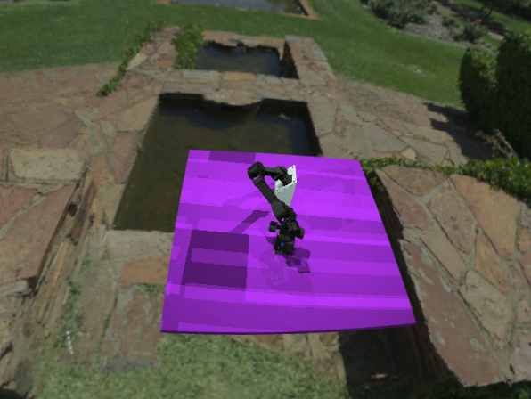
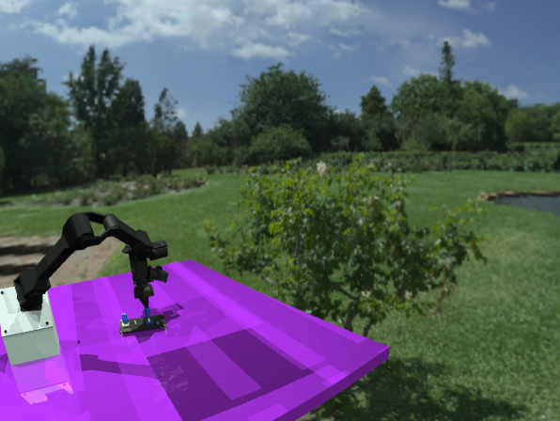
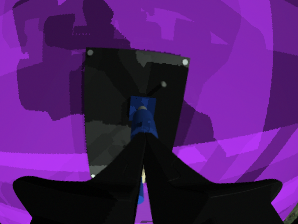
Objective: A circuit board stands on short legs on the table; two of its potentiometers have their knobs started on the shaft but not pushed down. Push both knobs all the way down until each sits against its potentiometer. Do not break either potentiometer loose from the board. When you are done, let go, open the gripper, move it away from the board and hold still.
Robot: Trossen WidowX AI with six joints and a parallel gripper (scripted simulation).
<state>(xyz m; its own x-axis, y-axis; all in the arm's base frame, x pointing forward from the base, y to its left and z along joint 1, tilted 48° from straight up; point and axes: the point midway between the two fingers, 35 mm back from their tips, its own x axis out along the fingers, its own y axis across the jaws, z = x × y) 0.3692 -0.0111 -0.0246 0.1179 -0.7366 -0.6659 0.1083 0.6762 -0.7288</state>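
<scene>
My gripper tip is now 8 cm past the blue knob, 1 cm to the right of it and 2 cm above it.
</scene>
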